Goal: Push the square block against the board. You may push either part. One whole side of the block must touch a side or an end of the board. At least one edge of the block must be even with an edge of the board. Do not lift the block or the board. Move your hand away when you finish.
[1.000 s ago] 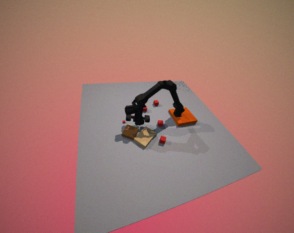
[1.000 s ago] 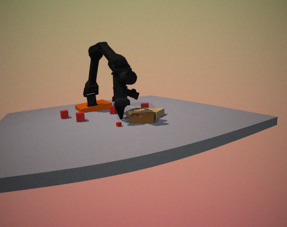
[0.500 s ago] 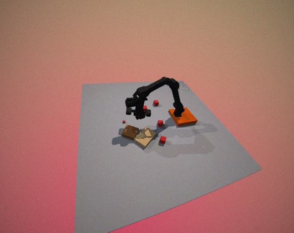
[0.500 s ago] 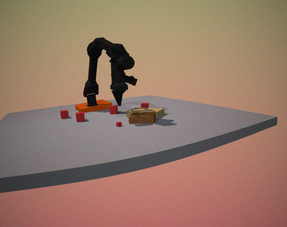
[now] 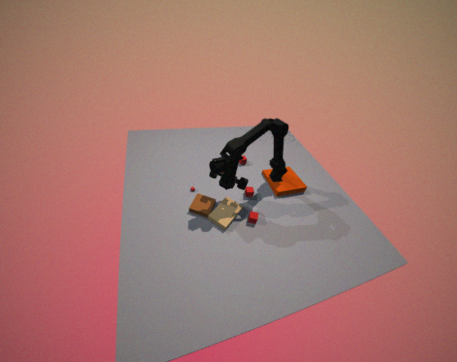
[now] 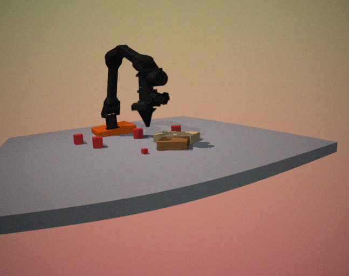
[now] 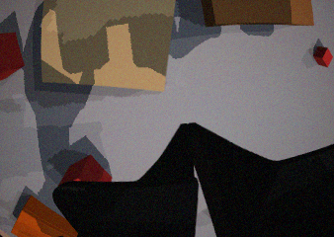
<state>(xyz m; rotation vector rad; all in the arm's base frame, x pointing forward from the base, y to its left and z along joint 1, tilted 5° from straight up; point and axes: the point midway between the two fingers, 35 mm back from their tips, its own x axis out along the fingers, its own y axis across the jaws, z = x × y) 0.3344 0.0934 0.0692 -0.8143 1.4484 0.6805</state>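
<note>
My gripper tip is 11 cm to the right of the board, 5 cm above it and 2 cm short of it. Round my gripper tip: square block (13 cm ahead, 5 cm to the left, 5 cm below); then tiny red cube (17 cm ahead, 7 cm to the right, 5 cm below).
</note>
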